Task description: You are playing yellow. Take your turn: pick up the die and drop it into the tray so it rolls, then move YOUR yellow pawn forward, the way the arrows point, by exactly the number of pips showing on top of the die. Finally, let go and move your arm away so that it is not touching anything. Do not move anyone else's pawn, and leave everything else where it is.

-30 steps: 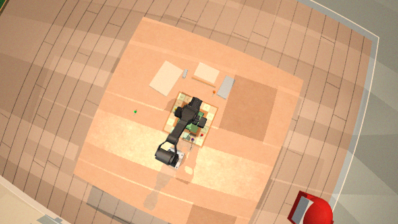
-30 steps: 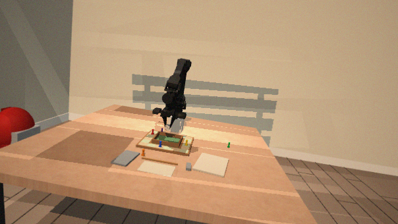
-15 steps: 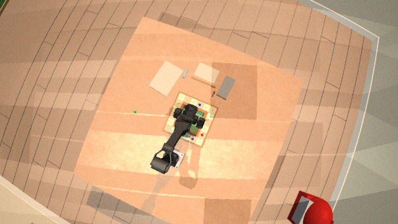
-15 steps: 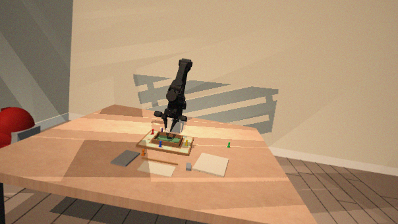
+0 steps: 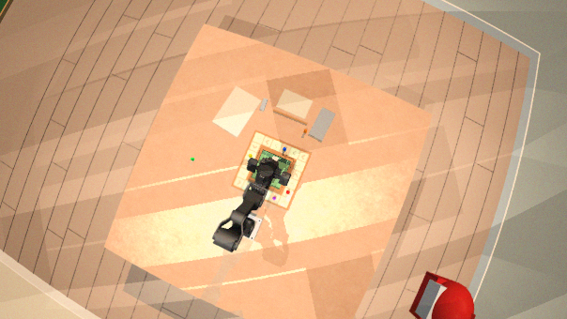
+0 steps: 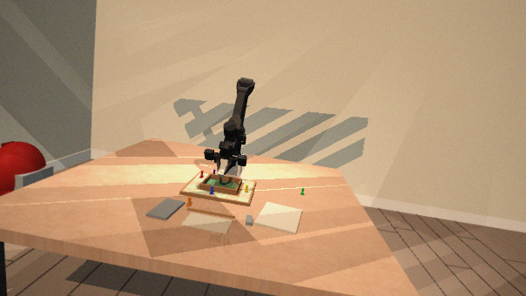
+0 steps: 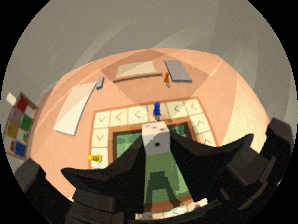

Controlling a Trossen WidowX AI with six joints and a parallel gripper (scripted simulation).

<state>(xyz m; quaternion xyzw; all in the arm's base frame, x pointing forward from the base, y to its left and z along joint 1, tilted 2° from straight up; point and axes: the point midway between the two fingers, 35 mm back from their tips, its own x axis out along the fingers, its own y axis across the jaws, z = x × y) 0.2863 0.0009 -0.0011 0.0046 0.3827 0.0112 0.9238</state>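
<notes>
My gripper tip is right at the white die. The rest, counted from my gripper tip: yellow pawn: 20 mm behind, 120 mm to the left, 50 mm below; blue pawn: 70 mm ahead, 20 mm to the right, 50 mm below; green tray: 40 mm behind, 70 mm below.
</notes>
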